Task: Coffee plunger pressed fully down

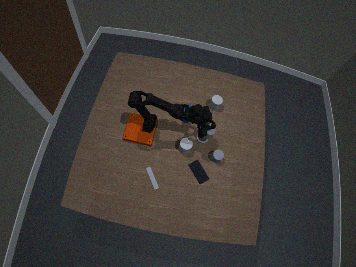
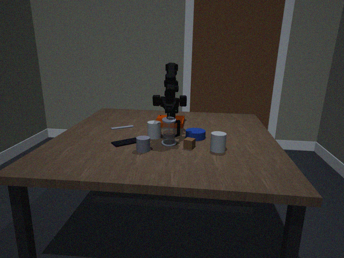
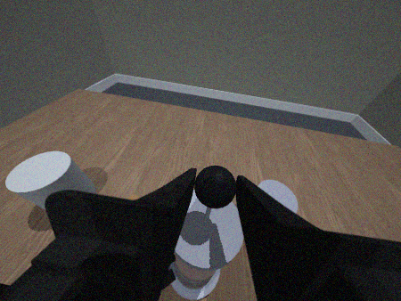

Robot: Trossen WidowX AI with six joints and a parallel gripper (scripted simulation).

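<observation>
Right now my gripper tip is 10 cm above the coffee press, 3 cm past it and 1 cm to the right of it. The rest, counted from my gripper tip: small brown cube 18 cm below, 11 cm to the left, 1 cm behind; blue disc 19 cm behind, 18 cm below, 12 cm to the left.
</observation>
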